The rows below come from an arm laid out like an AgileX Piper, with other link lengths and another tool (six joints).
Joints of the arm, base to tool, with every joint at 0 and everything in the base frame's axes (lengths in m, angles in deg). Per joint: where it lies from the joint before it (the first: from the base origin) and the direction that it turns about. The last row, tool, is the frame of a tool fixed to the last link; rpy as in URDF.
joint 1: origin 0 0 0.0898 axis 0 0 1
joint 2: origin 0 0 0 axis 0 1 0
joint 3: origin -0.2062 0 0.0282 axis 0 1 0
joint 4: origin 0.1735 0 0.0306 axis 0.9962 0 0.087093
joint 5: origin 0 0 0 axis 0 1 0
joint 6: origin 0.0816 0 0.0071 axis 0.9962 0 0.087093
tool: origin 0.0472 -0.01 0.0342 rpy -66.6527 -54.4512 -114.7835
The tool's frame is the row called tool.
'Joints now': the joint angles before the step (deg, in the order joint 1, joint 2, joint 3, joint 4, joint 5, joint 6). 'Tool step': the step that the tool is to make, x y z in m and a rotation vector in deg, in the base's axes. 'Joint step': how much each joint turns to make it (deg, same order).
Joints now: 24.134, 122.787, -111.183, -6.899, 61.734, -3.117
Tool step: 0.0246, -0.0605, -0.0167, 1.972, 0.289, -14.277
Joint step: -9.082, 3.029, -0.068, -0.321, -2.726, 6.033
